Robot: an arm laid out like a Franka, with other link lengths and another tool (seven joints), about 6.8 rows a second.
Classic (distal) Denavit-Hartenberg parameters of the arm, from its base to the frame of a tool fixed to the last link. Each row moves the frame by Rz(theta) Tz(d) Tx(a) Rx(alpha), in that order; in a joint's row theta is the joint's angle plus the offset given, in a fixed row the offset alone. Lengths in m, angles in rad.
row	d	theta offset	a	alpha
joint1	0.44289	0	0	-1.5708
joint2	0	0	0	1.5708
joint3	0.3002	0	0.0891	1.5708
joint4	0	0	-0.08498	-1.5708
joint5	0.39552	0	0	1.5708
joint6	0	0	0.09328	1.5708
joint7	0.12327	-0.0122	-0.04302	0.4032
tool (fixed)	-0.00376	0	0	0
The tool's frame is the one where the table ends.
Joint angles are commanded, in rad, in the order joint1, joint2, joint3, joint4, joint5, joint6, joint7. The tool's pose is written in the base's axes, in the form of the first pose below.
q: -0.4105 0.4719 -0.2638 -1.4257 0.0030 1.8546 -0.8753
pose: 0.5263 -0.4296 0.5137 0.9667 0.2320 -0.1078 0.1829 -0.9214 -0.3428
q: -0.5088 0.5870 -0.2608 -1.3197 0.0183 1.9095 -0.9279
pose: 0.5123 -0.4932 0.4888 0.9753 0.2018 -0.0901 0.1655 -0.9373 -0.3068
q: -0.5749 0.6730 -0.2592 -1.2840 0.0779 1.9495 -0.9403
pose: 0.4939 -0.5288 0.4458 0.9877 0.1427 -0.0642 0.1134 -0.9355 -0.3348
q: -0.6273 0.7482 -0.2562 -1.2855 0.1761 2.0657 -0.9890
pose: 0.4795 -0.5581 0.3965 0.9939 0.1092 0.0181 0.1088 -0.9335 -0.3417
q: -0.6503 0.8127 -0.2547 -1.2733 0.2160 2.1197 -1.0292
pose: 0.4721 -0.5717 0.3585 0.9931 0.1116 0.0354 0.1169 -0.9303 -0.3476
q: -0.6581 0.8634 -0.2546 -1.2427 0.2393 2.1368 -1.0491
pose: 0.4730 -0.5773 0.3363 0.9921 0.1178 0.0420 0.1251 -0.9273 -0.3528
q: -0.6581 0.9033 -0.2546 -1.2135 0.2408 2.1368 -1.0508
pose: 0.4763 -0.5780 0.3203 0.9917 0.1243 0.0315 0.1273 -0.9250 -0.3580
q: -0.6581 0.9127 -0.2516 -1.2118 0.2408 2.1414 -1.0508
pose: 0.4773 -0.5768 0.3142 0.9915 0.1263 0.0297 0.1285 -0.9237 -0.3608
